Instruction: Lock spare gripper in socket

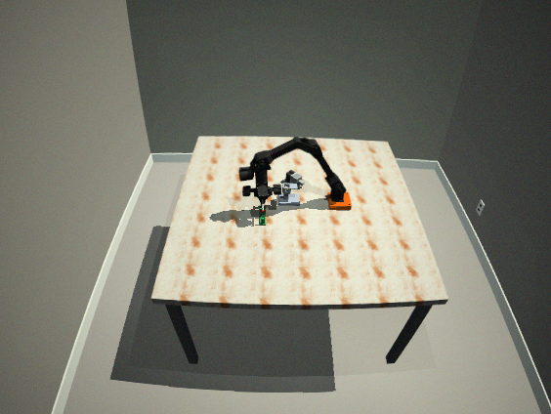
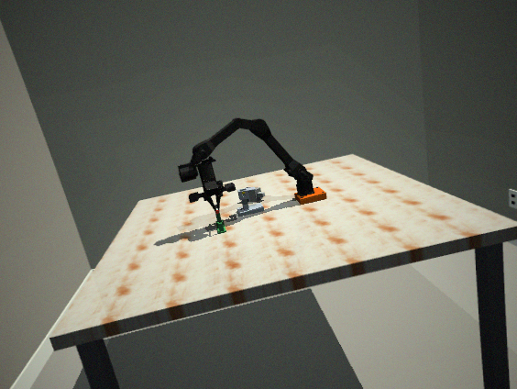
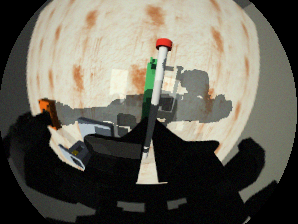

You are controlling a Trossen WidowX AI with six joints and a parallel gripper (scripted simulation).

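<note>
The green holder lies 2 cm to the left of my gripper tip and 3 cm below it. The rest, counted from my gripper tip: spare gripper (15 cm behind, 26 cm to the right, 3 cm below); then grey mount (12 cm behind, 11 cm to the right).
</note>
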